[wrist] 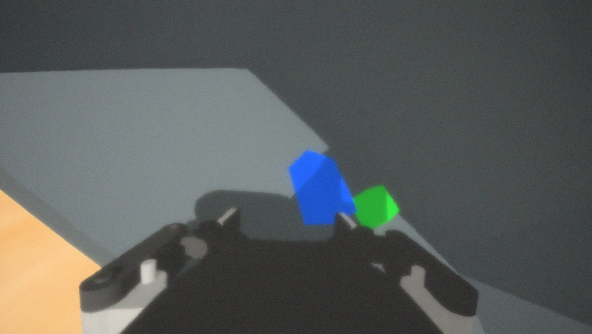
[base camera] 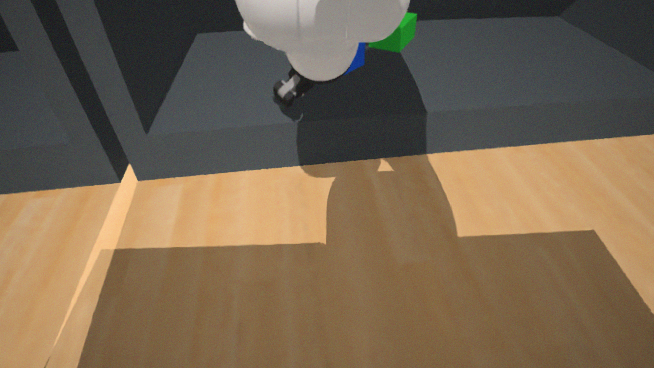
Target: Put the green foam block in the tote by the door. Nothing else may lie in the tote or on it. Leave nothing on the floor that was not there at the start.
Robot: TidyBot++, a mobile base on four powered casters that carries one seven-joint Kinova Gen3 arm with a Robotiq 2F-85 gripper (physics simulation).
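Places are measured from the arm's base along level axes (x ahead, y left, z up), in centimetres.
Pixels of known places: gripper, fingertip midpoint: (wrist: 287, 221).
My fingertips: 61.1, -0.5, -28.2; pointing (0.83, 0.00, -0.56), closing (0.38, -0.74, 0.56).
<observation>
Ahead of a thing's pixels: the offset from my fingertips to its top centre, as dx, dy, dz. Level surfaces: height alone.
The green foam block @(+19.5, -14.3, +0.6) (base camera: 402, 35) (wrist: 375, 206) lies on the dark grey shelf board @(dz -3.9) (base camera: 525, 75) (wrist: 125, 125), partly hidden by the arm in the base camera view. A blue block @(+10.3, -2.3, +0.6) (base camera: 358, 59) (wrist: 320, 187) lies close beside it; whether they touch is unclear. My gripper (wrist: 287, 221) is open, with nothing between its fingers. In the wrist view its right fingertip overlaps the lower edge of the blue block, and the green block shows beyond that fingertip to the right. In the base camera view most of the gripper is hidden behind the arm. The tote and the door cannot be made out.
The white arm (base camera: 325, 30) hangs over the shelf board at the top of the base camera view. An upright grey panel (base camera: 109, 75) bounds the shelf space on the left, and a dark wall rises behind the board. Wooden floor @(dz -11.5) (base camera: 225, 210) (wrist: 35, 270) lies in front, partly in shadow.
</observation>
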